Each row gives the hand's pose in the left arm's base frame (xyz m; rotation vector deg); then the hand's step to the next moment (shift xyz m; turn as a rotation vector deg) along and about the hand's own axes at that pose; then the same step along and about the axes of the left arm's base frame.
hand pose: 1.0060 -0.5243 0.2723 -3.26 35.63 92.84
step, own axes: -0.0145 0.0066 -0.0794 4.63 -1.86 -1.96
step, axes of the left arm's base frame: -0.0290 -0.0467 -0.0594 0.36 3.40 -4.13
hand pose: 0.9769 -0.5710 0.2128 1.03 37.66 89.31
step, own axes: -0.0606 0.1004 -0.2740 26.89 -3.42 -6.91
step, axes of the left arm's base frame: -0.1927 -0.1579 -0.1636 -2.87 21.85 -17.22
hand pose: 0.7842 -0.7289 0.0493 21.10 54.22 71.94
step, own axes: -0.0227 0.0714 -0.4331 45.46 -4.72 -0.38
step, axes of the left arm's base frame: -0.3795 -0.1057 -0.1950 3.18 40.08 -21.74
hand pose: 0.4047 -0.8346 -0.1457 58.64 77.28 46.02
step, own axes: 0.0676 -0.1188 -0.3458 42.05 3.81 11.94
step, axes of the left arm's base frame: -0.3487 0.0594 -0.1146 15.95 38.65 -13.31
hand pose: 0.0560 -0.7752 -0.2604 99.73 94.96 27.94
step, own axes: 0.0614 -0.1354 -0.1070 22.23 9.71 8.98
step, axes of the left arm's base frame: -0.1633 0.0777 -0.0293 15.81 20.15 -3.60
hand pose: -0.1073 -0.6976 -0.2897 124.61 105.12 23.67
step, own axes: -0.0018 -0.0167 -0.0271 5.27 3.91 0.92
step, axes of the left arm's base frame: -0.0258 0.0015 0.0186 4.75 4.54 0.87
